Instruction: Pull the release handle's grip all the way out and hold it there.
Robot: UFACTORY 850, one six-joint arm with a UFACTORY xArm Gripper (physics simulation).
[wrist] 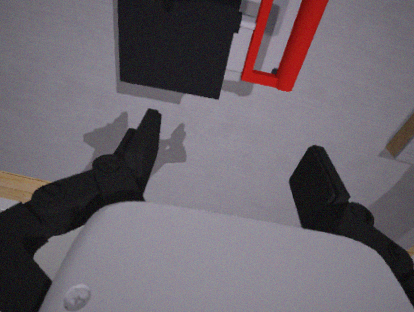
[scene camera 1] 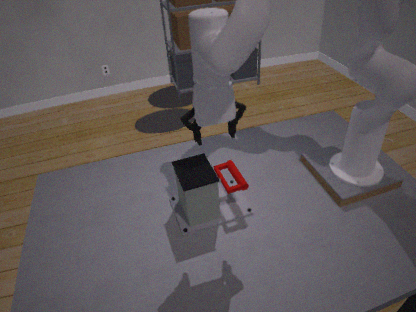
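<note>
The release handle's red grip (scene camera 1: 240, 176) (wrist: 306, 42) is a rectangular frame beside a box-shaped housing (scene camera 1: 201, 202) with a black top (scene camera 1: 195, 171) (wrist: 172, 47). In the scene view it is on the housing's right side, close to it; in the wrist view its upper part is cut off by the picture edge. My gripper (scene camera 1: 216, 140) (wrist: 231, 148) is open and empty. In the scene view it hangs above and behind the housing and the grip, pointing down, touching neither.
The housing stands on a thin base plate (scene camera 1: 235, 214) with dark bolts, on the grey table (scene camera 1: 100, 220). The arm's base board (scene camera 1: 345, 196) (wrist: 402, 137) is to the right. A shelf rack (scene camera 1: 259, 65) with boxes stands on the floor behind the table.
</note>
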